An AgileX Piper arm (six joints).
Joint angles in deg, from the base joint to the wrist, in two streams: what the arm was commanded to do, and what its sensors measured. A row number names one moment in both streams.
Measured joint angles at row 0:
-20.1 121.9 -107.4 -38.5 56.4 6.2
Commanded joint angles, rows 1 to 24:
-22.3 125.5 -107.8 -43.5 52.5 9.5
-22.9 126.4 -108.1 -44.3 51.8 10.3
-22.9 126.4 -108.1 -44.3 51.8 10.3
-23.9 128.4 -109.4 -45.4 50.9 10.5
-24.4 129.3 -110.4 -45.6 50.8 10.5
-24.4 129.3 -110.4 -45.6 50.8 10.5
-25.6 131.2 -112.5 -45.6 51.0 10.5
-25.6 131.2 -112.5 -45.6 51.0 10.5
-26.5 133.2 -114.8 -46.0 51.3 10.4
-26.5 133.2 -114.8 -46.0 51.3 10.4
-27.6 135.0 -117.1 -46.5 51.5 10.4
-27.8 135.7 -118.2 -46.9 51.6 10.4
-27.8 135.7 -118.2 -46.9 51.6 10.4
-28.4 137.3 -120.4 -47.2 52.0 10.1
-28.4 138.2 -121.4 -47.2 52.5 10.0
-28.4 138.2 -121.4 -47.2 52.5 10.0
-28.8 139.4 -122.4 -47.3 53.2 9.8
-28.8 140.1 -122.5 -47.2 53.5 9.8
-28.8 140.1 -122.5 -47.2 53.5 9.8
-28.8 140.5 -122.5 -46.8 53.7 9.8
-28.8 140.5 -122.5 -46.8 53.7 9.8
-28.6 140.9 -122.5 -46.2 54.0 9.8
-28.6 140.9 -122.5 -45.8 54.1 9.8
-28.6 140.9 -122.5 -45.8 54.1 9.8
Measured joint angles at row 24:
-28.5 140.5 -122.1 -46.0 53.2 10.0
